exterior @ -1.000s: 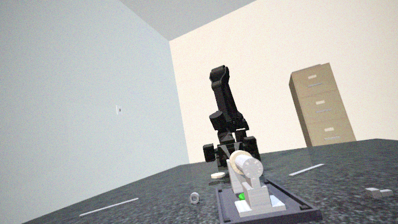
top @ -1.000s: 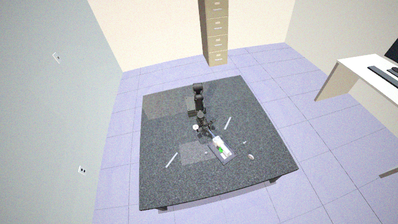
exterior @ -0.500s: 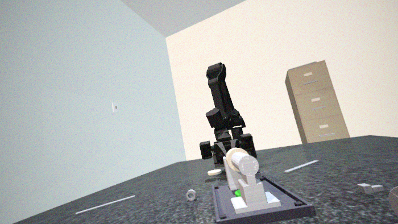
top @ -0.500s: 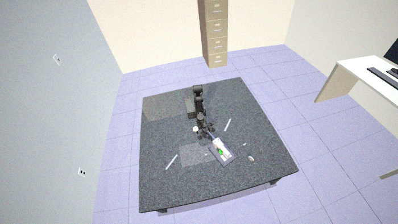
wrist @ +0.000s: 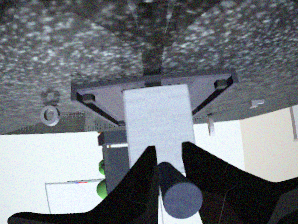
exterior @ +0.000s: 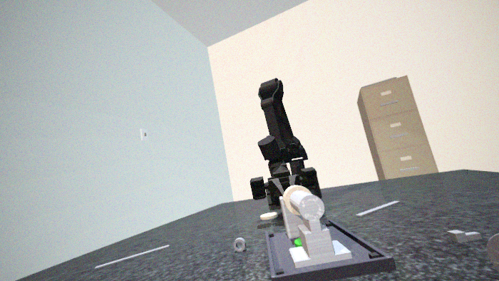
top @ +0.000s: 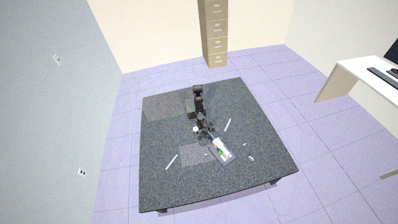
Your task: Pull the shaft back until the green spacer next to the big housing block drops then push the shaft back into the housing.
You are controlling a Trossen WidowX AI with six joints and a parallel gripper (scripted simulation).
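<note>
The grey shaft lies 50 mm ahead of my gripper tip, 20 mm to the left of it and 20 mm above it. Also, from my gripper tip: bolt (140 mm ahead, 270 mm to the left, 60 mm below); then green spacer (150 mm ahead, 50 mm to the left, 50 mm below).
</note>
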